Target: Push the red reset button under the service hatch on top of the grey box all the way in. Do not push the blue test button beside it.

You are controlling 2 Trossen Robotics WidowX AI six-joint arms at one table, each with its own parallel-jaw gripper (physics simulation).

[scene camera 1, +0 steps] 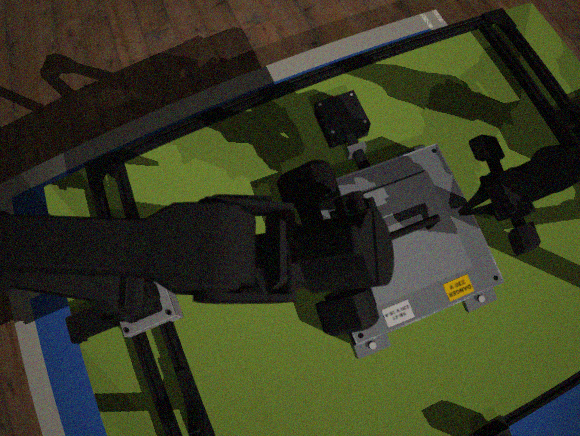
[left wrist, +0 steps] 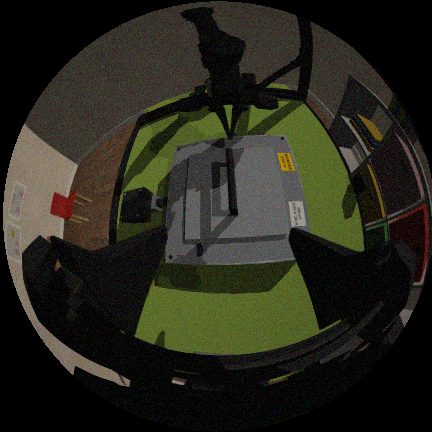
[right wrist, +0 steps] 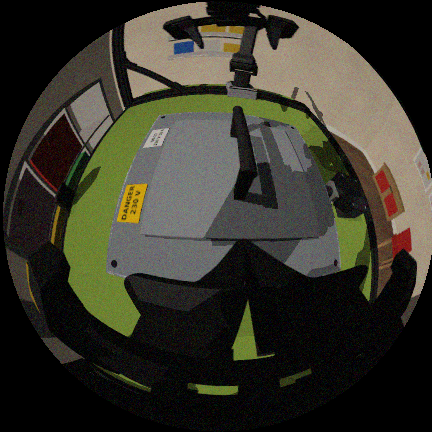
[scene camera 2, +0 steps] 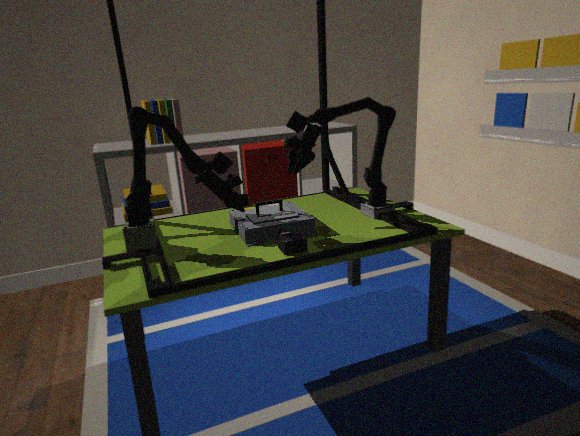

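Service hatch (scene camera 1: 427, 249), (scene camera 2: 259, 214), (left wrist: 237, 192), (right wrist: 226, 179). My left gripper (scene camera 1: 357, 239), (scene camera 2: 290, 174), (left wrist: 230, 233), (right wrist: 238, 44). My right gripper (scene camera 1: 459, 213), (left wrist: 229, 139), (right wrist: 241, 245).
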